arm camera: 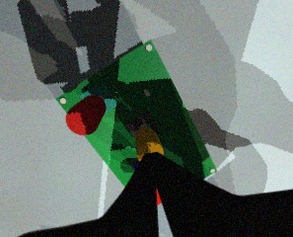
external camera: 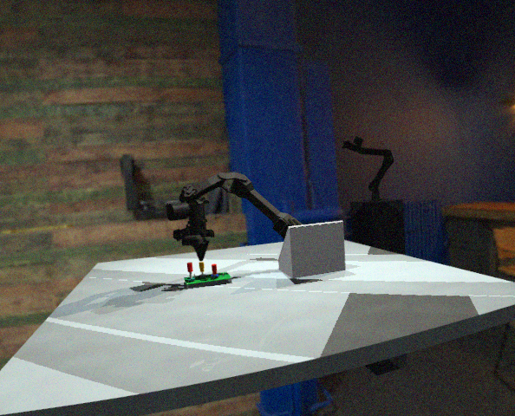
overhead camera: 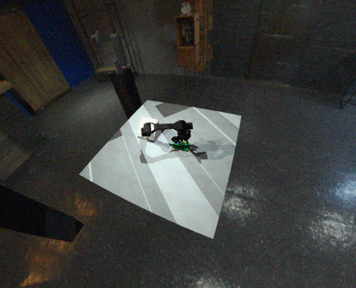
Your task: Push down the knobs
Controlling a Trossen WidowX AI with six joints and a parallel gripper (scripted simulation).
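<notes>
Now: gripper tip 2 cm above the yellow knob. Also, from my gripper tip: red knob (4 cm behind, 3 cm below, 2 cm to the left).
</notes>
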